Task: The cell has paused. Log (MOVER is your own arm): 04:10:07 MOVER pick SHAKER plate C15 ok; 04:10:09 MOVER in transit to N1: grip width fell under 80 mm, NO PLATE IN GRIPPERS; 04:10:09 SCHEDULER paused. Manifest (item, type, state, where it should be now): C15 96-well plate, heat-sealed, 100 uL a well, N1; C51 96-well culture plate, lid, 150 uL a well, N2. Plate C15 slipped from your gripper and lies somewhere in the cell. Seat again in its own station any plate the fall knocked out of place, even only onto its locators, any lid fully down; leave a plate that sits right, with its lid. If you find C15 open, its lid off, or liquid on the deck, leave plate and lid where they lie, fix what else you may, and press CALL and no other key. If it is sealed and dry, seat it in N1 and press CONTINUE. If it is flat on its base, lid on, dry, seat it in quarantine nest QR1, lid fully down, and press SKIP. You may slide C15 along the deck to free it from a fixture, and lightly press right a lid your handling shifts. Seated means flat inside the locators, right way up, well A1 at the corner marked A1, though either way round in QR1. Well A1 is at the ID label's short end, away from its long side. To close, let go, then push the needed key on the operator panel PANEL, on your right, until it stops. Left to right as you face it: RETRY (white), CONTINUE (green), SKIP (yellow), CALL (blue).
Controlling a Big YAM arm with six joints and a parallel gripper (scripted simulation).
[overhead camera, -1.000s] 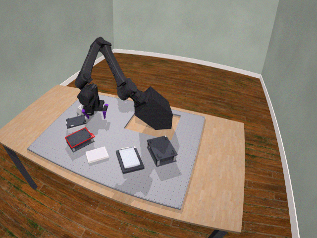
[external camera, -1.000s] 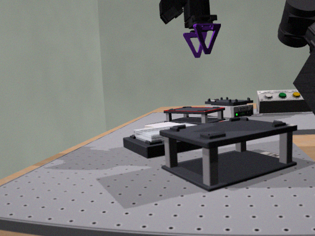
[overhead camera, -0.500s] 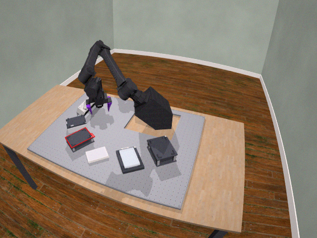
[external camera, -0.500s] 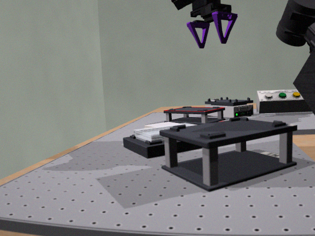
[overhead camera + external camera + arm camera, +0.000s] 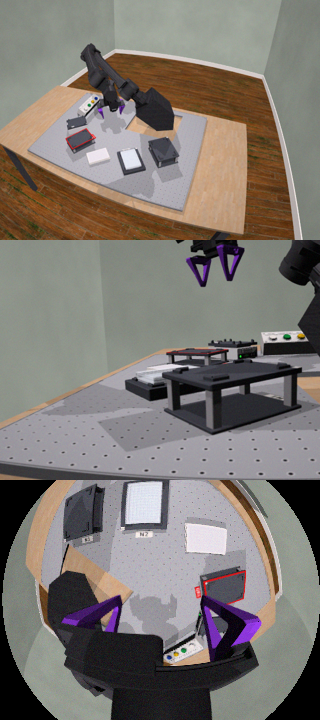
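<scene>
Right now the white plate is 220 mm below my hand, 120 mm ahead of it and 70 mm to the right of it. The rest, counted from my hand: red-edged nest 230 mm to the right, 190 mm below, 50 mm ahead; clear lid 190 mm below, 130 mm to the left, 100 mm ahead; white key 330 mm to the right, 220 mm behind, 160 mm below.
</scene>
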